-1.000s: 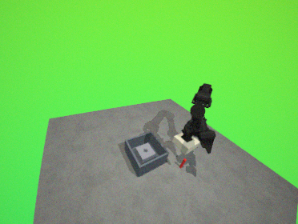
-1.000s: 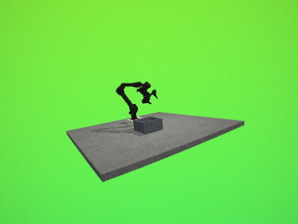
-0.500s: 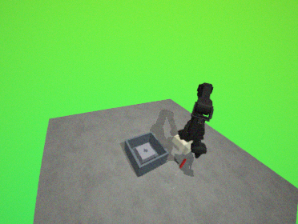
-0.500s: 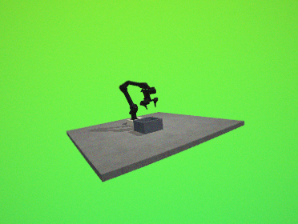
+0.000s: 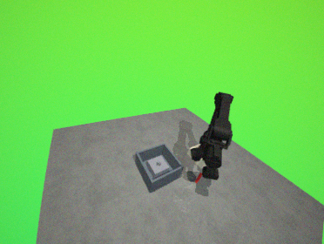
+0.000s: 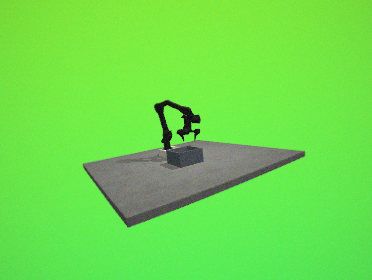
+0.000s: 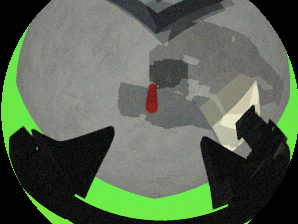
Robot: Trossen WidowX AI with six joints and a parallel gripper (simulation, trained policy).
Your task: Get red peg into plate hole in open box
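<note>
My gripper tip is now 20 mm short of the red peg and 70 mm above it. The rest, counted from my gripper tip: light plate: 190 mm ahead, 160 mm to the right, 70 mm below; grey box: 190 mm ahead, 160 mm to the right, 90 mm below.
</note>
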